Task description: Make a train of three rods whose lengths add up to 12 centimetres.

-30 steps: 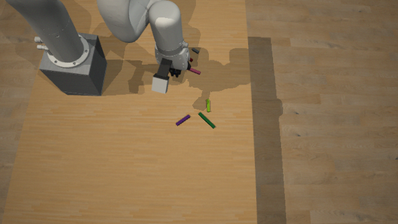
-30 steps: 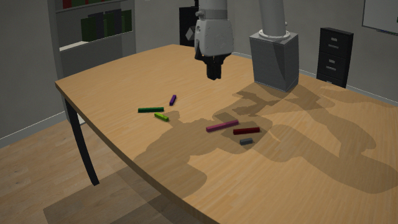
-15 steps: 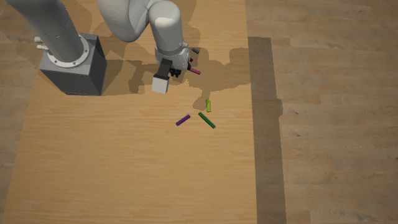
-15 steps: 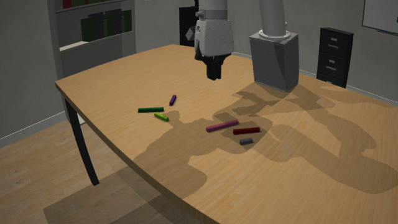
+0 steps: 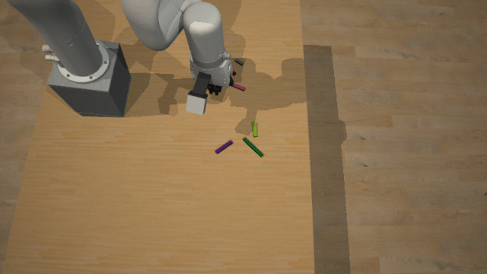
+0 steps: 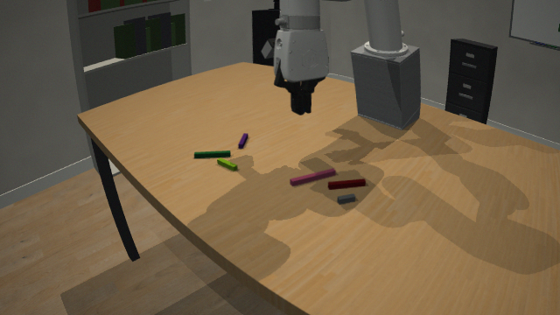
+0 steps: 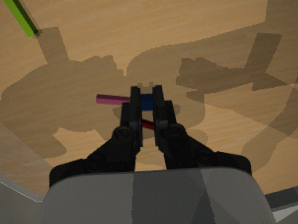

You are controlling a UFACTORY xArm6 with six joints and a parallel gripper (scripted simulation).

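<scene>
My hand is 120 mm above the pink rod, 70 mm to the right of it and 50 mm short of it. Round my hand: purple rod: 150 mm to the right, 120 mm below, 20 mm ahead; then blue rod: 20 mm below; then red rod: 130 mm to the left, 120 mm below, 30 mm ahead.
</scene>
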